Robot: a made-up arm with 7 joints. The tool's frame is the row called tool. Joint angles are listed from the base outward. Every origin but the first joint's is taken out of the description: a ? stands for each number. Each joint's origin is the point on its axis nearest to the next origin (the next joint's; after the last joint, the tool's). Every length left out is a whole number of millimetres.
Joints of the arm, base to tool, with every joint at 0 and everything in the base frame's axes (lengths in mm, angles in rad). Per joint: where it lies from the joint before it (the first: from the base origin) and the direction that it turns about. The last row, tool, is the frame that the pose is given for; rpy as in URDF.
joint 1: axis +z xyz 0 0 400
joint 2: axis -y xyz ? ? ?
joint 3: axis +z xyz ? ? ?
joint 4: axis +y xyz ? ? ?
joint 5: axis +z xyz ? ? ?
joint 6: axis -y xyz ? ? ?
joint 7: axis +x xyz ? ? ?
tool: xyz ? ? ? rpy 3.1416 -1.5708 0
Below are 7 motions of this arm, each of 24 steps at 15 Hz.
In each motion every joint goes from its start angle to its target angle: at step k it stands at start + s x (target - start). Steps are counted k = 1, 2, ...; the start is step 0. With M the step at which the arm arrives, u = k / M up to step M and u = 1 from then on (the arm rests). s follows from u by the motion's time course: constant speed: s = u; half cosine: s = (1 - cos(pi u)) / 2; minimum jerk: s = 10 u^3 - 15 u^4 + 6 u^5.
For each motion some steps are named. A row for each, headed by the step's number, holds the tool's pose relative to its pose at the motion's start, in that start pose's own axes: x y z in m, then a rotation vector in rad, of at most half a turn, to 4 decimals.
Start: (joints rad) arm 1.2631 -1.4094 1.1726 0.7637 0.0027 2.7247 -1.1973
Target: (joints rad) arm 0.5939 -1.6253 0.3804 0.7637 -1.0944 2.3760 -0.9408
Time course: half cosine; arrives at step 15
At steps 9, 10, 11, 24:
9: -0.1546 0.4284 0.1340 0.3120 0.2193 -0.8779
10: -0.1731 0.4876 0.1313 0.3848 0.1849 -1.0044
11: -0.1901 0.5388 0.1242 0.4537 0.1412 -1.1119
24: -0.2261 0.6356 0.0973 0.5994 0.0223 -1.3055

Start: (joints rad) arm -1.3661 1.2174 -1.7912 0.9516 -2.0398 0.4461 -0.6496
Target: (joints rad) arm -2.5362 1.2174 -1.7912 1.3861 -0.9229 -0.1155 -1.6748
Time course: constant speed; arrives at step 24
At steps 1, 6, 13, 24:
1: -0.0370 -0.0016 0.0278 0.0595 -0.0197 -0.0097
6: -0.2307 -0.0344 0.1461 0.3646 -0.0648 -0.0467
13: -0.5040 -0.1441 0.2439 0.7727 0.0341 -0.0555
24: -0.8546 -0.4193 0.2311 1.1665 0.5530 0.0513

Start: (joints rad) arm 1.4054 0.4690 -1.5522 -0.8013 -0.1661 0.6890 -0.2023
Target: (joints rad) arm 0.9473 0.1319 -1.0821 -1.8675 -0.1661 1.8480 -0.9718
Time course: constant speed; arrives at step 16
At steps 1, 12, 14, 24:
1: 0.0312 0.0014 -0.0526 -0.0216 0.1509 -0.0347
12: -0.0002 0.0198 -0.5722 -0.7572 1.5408 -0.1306
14: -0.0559 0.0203 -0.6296 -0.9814 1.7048 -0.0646
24: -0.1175 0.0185 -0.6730 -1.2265 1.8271 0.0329

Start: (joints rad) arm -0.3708 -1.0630 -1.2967 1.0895 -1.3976 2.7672 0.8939
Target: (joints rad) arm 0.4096 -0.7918 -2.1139 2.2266 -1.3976 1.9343 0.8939
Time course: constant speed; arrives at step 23
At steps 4, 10, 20, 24:
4: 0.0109 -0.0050 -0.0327 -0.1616 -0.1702 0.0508
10: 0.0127 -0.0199 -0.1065 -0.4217 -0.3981 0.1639
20: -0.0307 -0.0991 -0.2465 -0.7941 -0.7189 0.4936
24: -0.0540 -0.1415 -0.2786 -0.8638 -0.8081 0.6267

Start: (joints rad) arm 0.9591 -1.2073 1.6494 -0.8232 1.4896 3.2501 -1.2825
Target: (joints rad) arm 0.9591 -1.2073 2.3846 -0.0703 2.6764 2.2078 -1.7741
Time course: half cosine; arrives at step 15
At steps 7, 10, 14, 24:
7: -0.1287 0.0636 0.0145 0.0262 -0.8389 -0.4048
10: -0.1914 0.1140 -0.0387 0.0074 -1.4090 -0.3564
14: -0.2122 0.1369 -0.1089 -0.0604 -1.7764 -0.1396
24: -0.2125 0.1374 -0.1125 -0.0651 -1.7903 -0.1267

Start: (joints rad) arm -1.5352 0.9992 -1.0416 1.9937 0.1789 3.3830 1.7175
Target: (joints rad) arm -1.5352 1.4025 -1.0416 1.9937 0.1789 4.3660 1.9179
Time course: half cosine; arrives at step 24
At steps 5, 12, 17, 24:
5: 0.0087 -0.0100 -0.0035 0.1239 0.0175 0.0287
12: 0.0395 -0.0339 -0.0200 0.6027 0.0677 0.1010
17: 0.0600 -0.0378 -0.0307 0.9699 0.0841 0.1094
24: 0.0723 -0.0350 -0.0341 1.2033 0.0827 0.0900

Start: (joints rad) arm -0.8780 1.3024 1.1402 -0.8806 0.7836 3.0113 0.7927
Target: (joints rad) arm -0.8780 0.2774 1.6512 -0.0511 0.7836 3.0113 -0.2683
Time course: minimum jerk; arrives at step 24
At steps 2, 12, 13, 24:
2: 0.0047 0.0030 0.0006 0.0000 -0.0013 -0.0137
12: 0.5124 0.1141 0.1199 0.0037 -0.0136 -1.3186
13: 0.5907 0.0990 0.1448 -0.0009 0.0074 -1.5164
24: 0.9420 -0.1047 0.2704 -0.1186 0.2471 -2.5212

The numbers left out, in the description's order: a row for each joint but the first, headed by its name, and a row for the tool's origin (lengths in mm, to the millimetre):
joint 2: 0 -60 0
joint 3: 0 0 480
joint 4: 20 80 0
joint 5: -30 0 530
joint 6: 0 -110 0
joint 7: 20 0 110
tool: 0 0 0

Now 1 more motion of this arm.
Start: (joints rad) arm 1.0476 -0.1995 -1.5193 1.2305 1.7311 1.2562 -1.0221
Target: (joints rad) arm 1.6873 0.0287 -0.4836 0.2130 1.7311 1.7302 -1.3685
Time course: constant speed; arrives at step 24
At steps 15, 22, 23, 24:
15: 0.1638 -0.5463 -0.1671 0.8061 0.3325 0.4308
22: 0.3252 -0.5630 -0.3389 0.9854 0.4552 0.8673
23: 0.3474 -0.5512 -0.3580 0.9982 0.4639 0.9388
24: 0.3687 -0.5365 -0.3750 1.0077 0.4697 1.0120

